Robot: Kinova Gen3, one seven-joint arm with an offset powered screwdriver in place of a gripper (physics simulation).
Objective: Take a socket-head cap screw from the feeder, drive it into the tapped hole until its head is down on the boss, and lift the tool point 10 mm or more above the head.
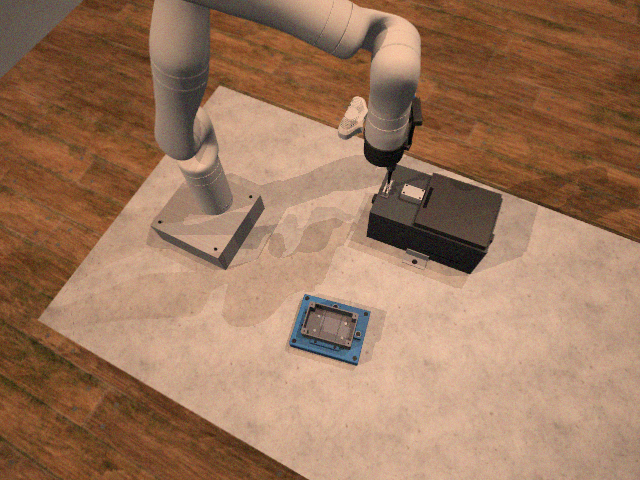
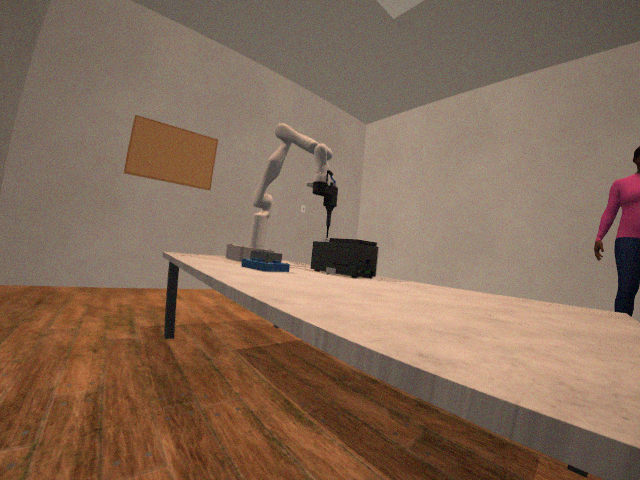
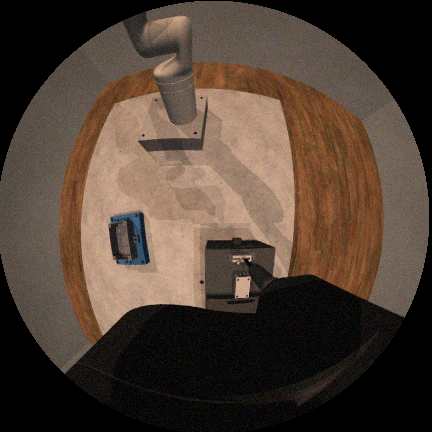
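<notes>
The feeder [image 1: 457, 211] [image 2: 343, 257] [image 3: 217, 272] is a black box with a raised lid and a small bright pick-up slot [image 1: 385, 189] [image 3: 237, 259] near one end. My screwdriver [image 1: 389, 180] [image 2: 327, 237] [image 3: 245, 260] points down with its tip at or just over this slot. Whether the tip touches a screw or carries one is too small to tell. The grey open housing [image 1: 330, 324] [image 2: 266, 255] [image 3: 123, 241] sits on the blue fixture [image 1: 363, 322] [image 2: 264, 266] [image 3: 141, 235], well away from the tool. Which boss has the tapped hole cannot be made out.
A white plate [image 1: 413, 192] [image 3: 242, 286] sits on the feeder top beside the slot. A bracket [image 1: 415, 258] sticks out at the feeder's foot. The arm's base block [image 1: 206, 227] [image 2: 238, 252] [image 3: 172, 144] stands on the table. A person in pink [image 2: 628, 206] stands beyond the table at the right.
</notes>
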